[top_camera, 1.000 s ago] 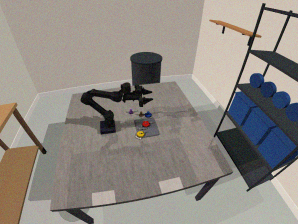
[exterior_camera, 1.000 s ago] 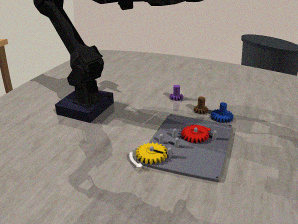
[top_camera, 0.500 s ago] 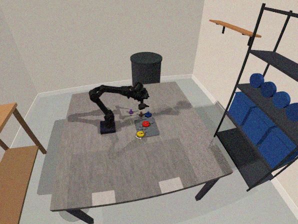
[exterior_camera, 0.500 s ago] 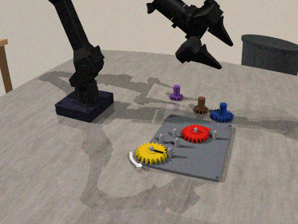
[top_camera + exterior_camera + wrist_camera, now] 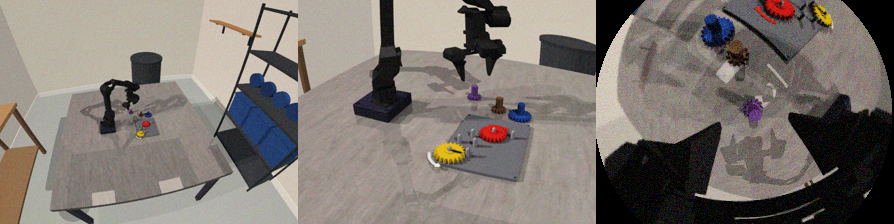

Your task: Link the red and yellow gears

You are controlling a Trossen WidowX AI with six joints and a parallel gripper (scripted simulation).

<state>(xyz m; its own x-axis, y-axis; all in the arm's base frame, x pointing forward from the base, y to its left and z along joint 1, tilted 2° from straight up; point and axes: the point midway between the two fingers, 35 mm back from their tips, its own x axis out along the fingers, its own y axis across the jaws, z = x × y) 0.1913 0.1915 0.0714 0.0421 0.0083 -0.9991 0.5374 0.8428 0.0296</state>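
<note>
Now: gripper tip 1 cm past the purple gear and 5 cm above it. The rest, counted from my gripper tip: blue gear: 16 cm ahead, 5 cm to the right, 5 cm below; then brown gear: 9 cm ahead, 4 cm to the right, 5 cm below; then red gear: 13 cm ahead, 18 cm to the right, 5 cm below.
</note>
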